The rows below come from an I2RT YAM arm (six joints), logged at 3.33 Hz.
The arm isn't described. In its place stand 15 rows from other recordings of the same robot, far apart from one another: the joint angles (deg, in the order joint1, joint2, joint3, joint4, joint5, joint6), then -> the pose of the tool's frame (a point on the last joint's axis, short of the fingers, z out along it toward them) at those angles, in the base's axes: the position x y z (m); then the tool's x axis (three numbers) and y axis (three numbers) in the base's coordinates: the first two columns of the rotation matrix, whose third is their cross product.
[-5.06, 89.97, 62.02, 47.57, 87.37, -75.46] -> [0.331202, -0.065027, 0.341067, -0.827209, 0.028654, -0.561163, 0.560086, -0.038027, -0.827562]
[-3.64, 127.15, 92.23, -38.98, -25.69, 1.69] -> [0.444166, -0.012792, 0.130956, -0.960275, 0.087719, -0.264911, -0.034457, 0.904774, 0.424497]
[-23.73, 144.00, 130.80, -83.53, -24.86, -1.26] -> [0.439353, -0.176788, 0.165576, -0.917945, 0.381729, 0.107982, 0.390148, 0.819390, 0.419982]
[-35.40, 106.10, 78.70, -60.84, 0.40, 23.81] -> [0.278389, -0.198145, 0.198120, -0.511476, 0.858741, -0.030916, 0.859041, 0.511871, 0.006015]
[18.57, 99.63, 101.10, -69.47, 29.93, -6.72] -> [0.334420, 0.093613, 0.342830, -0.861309, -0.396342, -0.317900, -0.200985, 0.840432, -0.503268]
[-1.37, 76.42, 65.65, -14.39, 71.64, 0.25] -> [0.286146, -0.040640, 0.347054, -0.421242, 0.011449, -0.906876, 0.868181, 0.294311, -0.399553]
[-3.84, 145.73, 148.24, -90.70, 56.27, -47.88] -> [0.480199, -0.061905, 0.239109, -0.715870, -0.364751, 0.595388, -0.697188, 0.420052, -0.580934]
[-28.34, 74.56, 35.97, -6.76, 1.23, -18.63] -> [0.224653, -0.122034, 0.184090, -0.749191, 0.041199, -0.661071, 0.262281, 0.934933, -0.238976]
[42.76, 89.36, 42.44, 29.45, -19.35, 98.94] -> [0.234896, 0.233278, 0.207219, -0.827773, 0.504016, 0.246493, 0.353341, 0.127038, 0.926829]
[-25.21, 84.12, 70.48, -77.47, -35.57, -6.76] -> [0.228856, -0.084851, 0.273706, -0.940276, 0.336835, -0.049222, 0.247696, 0.776176, 0.579825]
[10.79, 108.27, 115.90, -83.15, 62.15, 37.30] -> [0.359811, 0.036530, 0.368440, -0.677982, 0.158978, -0.717681, 0.679551, 0.507809, -0.529473]
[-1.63, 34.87, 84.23, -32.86, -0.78, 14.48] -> [0.022527, -0.000156, 0.520549, 0.278732, 0.242188, -0.929330, -0.056081, 0.970133, 0.236002]
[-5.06, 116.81, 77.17, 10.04, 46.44, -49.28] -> [0.447654, -0.065535, 0.190358, -0.842721, -0.449709, -0.295944, 0.076188, 0.444565, -0.892501]
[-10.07, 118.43, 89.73, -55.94, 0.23, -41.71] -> [0.393457, -0.070018, 0.171517, -0.848392, -0.525102, -0.067076, -0.521441, 0.850797, -0.065137]
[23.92, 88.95, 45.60, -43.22, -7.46, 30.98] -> [0.218469, 0.101960, 0.143804, -0.992903, 0.117928, 0.015417, 0.118920, 0.982710, 0.141910]
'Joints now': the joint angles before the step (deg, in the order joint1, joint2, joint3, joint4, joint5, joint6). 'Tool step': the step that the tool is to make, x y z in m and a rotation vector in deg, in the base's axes. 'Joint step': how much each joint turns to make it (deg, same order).
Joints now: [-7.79 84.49 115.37 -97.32 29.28 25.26]
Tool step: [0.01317 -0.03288 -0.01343 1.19 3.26 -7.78]
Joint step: [-7.52 3.69 0.00 0.02 -0.38 0.49]
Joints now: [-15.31 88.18 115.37 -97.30 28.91 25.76]
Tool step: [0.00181 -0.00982 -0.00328 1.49 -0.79 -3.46]
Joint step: [-2.27 0.81 0.00 0.24 -1.16 1.90]
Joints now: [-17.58 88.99 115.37 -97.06 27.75 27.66]
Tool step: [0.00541 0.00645 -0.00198 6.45 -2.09 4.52]
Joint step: [0.80 0.18 0.01 0.81 -7.63 -1.34]
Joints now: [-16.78 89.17 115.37 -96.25 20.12 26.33]
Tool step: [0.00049 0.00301 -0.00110 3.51 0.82 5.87]
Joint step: [0.03 -0.01 0.00 -0.39 -4.92 -4.66]
